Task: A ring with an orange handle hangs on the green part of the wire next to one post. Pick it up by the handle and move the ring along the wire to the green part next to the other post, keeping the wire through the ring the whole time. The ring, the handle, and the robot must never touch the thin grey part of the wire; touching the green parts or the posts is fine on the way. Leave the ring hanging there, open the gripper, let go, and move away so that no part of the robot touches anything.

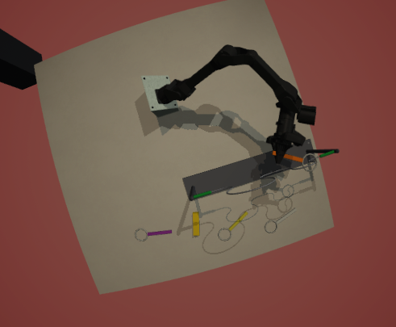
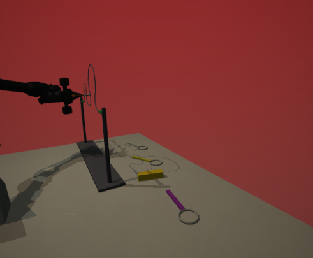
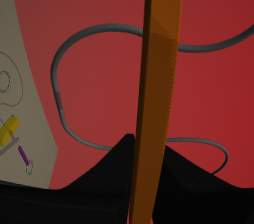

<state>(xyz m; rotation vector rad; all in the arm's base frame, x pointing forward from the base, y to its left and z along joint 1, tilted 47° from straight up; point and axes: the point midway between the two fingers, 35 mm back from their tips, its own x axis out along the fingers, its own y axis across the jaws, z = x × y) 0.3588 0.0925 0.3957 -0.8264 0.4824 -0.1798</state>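
Now: gripper tip 10 mm short of the orange-handled ring, 80 mm to the right of it and 10 mm above it. Also, from my gripper tip: yellow-handled ring: 280 mm ahead, 200 mm to the right, 350 mm below; then grey-handled ring: 320 mm ahead, 30 mm to the left, 350 mm below; then yellow block: 210 mm ahead, 360 mm to the right, 340 mm below.
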